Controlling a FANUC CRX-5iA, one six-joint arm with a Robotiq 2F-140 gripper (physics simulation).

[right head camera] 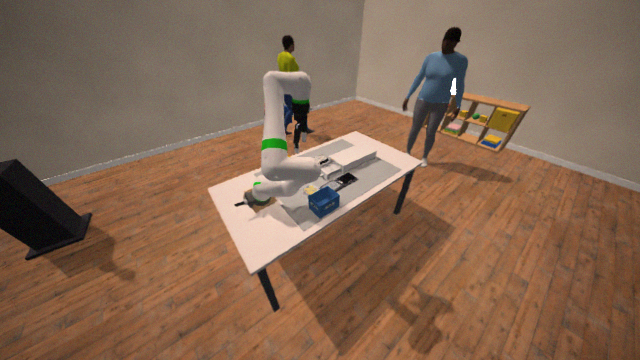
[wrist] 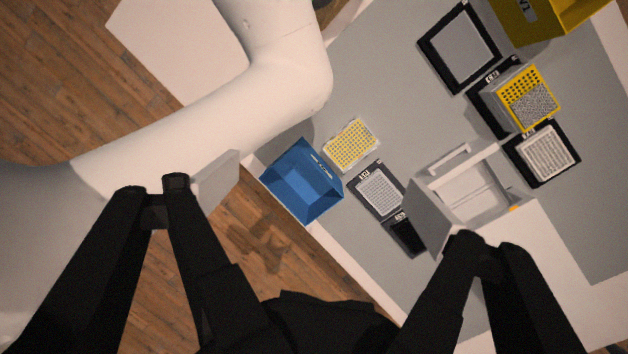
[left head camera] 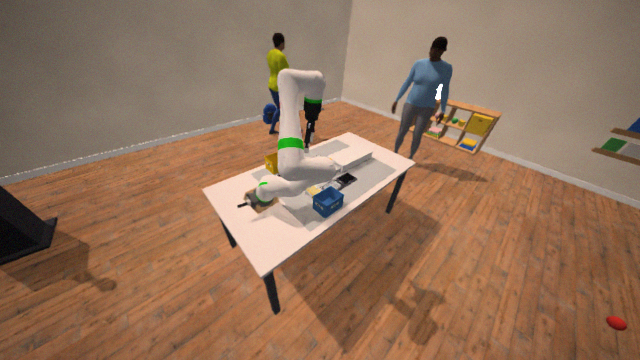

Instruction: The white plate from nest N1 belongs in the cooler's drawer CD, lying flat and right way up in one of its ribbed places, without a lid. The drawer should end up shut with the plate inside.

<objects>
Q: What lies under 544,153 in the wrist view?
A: A white plate.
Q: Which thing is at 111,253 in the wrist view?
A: The gripper.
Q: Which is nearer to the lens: the white cooler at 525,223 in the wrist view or the blue bin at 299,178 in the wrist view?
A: The blue bin.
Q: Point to a white cooler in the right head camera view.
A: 352,157
</objects>
